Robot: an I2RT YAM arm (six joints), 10 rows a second.
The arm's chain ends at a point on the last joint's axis. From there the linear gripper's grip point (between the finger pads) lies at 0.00 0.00 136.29 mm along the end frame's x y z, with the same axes.
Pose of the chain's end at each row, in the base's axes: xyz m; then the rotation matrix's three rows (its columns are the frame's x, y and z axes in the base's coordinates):
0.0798 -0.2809 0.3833; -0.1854 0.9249 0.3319; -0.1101 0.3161 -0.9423; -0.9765 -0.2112 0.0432
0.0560 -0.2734 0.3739; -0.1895 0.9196 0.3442; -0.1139 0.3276 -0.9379; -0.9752 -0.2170 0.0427
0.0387 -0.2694 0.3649; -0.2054 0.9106 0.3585; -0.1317 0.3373 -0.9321; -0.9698 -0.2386 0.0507
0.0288 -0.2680 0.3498; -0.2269 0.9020 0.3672; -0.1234 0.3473 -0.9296; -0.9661 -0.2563 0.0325
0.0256 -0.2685 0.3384; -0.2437 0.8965 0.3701; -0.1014 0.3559 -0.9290; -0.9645 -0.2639 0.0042
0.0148 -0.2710 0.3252; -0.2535 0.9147 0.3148; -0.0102 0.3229 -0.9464; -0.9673 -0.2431 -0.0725
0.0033 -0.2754 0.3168; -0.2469 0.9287 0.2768; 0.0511 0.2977 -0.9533; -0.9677 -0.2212 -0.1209
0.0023 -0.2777 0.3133; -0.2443 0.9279 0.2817; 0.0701 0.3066 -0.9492; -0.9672 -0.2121 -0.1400
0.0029 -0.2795 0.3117; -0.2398 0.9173 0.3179; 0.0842 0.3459 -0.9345; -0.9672 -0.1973 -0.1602
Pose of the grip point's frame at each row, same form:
0.1250 -0.4093 0.3892; -0.1854 0.9249 0.3319; -0.1101 0.3161 -0.9423; -0.9765 -0.2112 0.0432
0.1029 -0.4012 0.3797; -0.1895 0.9196 0.3442; -0.1139 0.3276 -0.9379; -0.9752 -0.2170 0.0427
0.0876 -0.3964 0.3718; -0.2054 0.9106 0.3585; -0.1317 0.3373 -0.9321; -0.9698 -0.2386 0.0507
0.0788 -0.3947 0.3542; -0.2269 0.9020 0.3672; -0.1234 0.3473 -0.9296; -0.9661 -0.2563 0.0325
0.0760 -0.3951 0.3390; -0.2437 0.8965 0.3701; -0.1014 0.3559 -0.9290; -0.9645 -0.2639 0.0042
0.0577 -0.4000 0.3153; -0.2535 0.9147 0.3148; -0.0102 0.3229 -0.9464; -0.9673 -0.2431 -0.0725
0.0410 -0.4053 0.3003; -0.2469 0.9287 0.2768; 0.0511 0.2977 -0.9533; -0.9677 -0.2212 -0.1209
0.0407 -0.4071 0.2942; -0.2443 0.9279 0.2817; 0.0701 0.3066 -0.9492; -0.9672 -0.2121 -0.1400
0.0462 -0.4069 0.2899; -0.2398 0.9173 0.3179; 0.0842 0.3459 -0.9345; -0.9672 -0.1973 -0.1602

